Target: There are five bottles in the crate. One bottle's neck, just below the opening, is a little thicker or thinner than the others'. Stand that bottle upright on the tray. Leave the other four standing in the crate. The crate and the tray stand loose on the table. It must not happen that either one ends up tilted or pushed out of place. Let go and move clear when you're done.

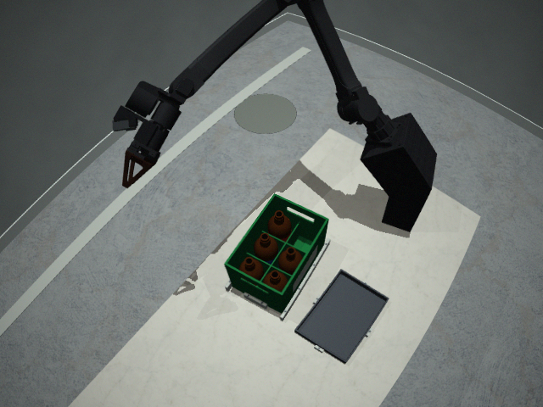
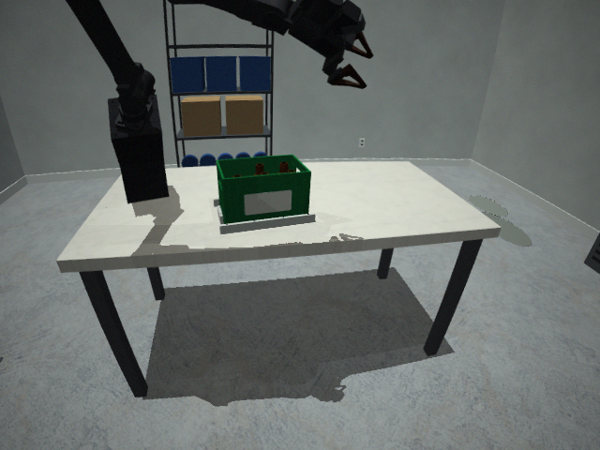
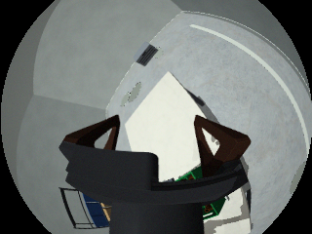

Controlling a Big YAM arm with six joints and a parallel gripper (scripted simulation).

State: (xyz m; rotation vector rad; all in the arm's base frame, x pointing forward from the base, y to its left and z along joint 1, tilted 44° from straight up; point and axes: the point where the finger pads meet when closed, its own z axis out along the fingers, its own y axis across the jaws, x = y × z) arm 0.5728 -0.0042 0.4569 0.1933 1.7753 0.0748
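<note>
Right now the crate is 24 cm behind my hand, 23 cm to the left of it and 41 cm below it. From my hand the other things lie so: tray 23 cm behind, 50 cm to the left, 48 cm below.
</note>
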